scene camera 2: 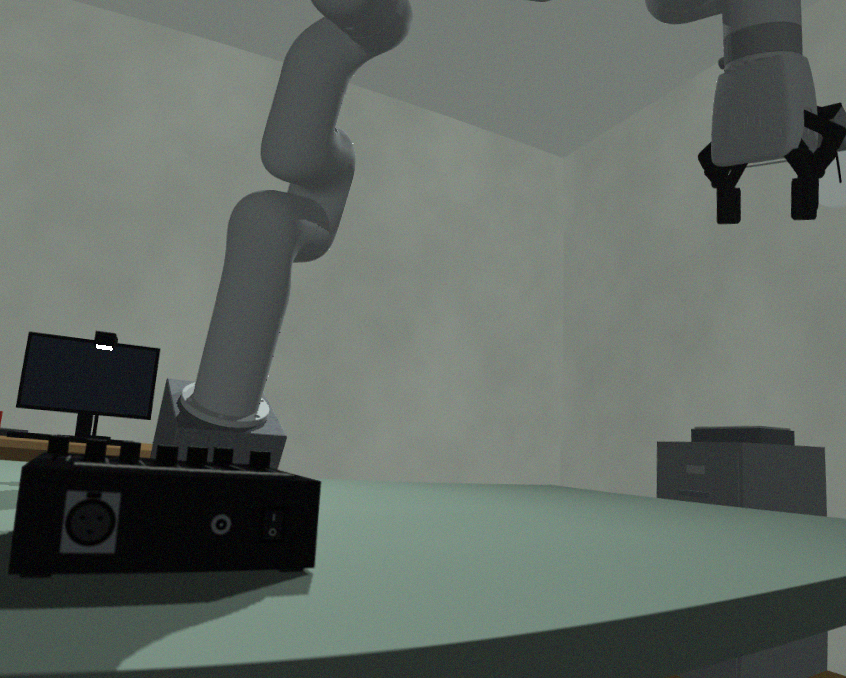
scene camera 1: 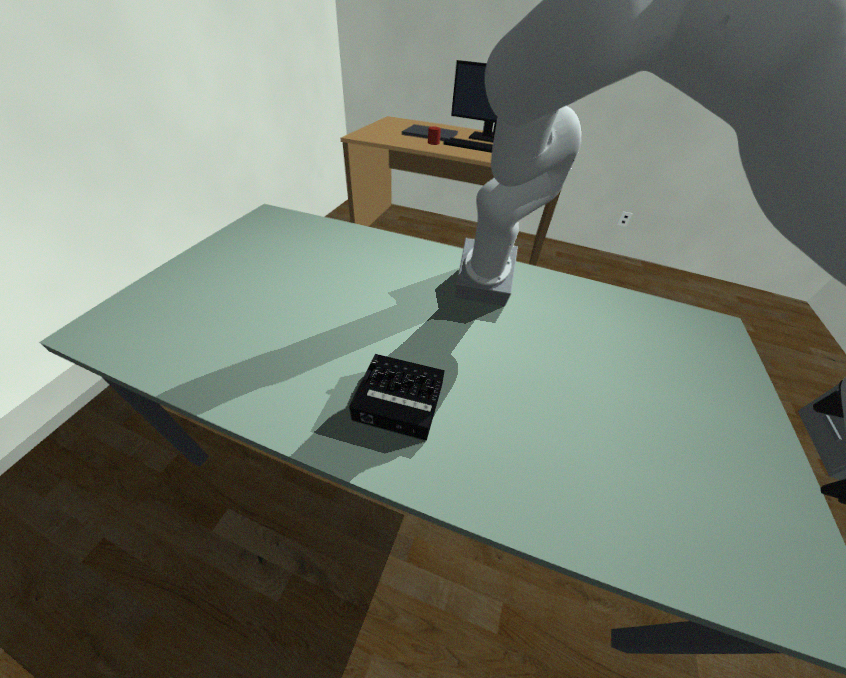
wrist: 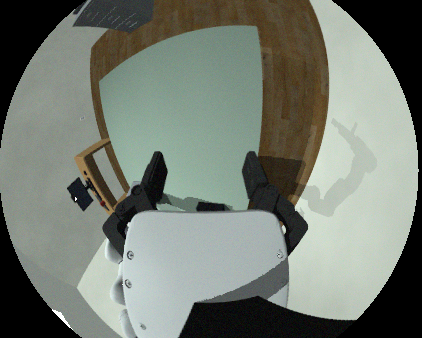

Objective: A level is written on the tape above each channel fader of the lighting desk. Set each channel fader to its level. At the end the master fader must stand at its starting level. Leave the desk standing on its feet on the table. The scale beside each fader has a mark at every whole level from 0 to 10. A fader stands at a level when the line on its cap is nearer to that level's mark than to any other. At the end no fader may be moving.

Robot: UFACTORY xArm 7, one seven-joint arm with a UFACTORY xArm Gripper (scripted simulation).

Path:
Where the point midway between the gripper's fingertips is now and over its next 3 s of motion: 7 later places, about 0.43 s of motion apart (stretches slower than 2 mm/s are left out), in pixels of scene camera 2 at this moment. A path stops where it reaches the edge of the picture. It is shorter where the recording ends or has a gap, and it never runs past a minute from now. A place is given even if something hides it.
The gripper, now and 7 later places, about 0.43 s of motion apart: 764,221; 742,200; 626,165; 369,178; 209,261; 193,278; 209,331; 192,377

